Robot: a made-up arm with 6 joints. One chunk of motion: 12 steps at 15 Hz.
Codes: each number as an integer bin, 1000 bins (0 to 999) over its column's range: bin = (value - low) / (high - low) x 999, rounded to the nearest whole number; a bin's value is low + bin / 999 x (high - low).
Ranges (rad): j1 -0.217..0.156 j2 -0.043..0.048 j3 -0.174..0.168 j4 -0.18..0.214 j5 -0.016..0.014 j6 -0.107..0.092
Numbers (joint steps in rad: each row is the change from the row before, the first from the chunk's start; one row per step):
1: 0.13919 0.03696 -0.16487 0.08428 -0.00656 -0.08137
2: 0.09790 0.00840 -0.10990 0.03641 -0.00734 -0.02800
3: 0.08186 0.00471 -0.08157 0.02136 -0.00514 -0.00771
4: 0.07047 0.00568 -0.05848 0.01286 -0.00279 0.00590
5: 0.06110 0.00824 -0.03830 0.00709 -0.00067 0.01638
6: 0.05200 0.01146 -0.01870 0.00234 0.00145 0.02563
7: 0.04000 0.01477 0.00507 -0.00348 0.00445 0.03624
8: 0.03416 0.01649 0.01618 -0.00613 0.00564 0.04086
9: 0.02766 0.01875 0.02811 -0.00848 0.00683 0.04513
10: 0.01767 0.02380 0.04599 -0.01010 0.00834 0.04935
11: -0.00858 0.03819 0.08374 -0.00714 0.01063 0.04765
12: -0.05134 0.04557 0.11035 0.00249 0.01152 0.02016
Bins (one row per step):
1: 954 878 27 670 314 129
2: 843 564 187 549 288 397
3: 800 524 270 511 362 498
4: 770 534 337 489 440 567
5: 745 563 396 474 510 619
6: 720 598 454 462 581 666
7: 688 634 523 448 681 719
8: 673 653 556 441 721 742
9: 655 678 590 435 760 764
10: 629 733 643 431 811 785
11: 558 891 753 438 887 776
12: 444 972 831 463 916 638

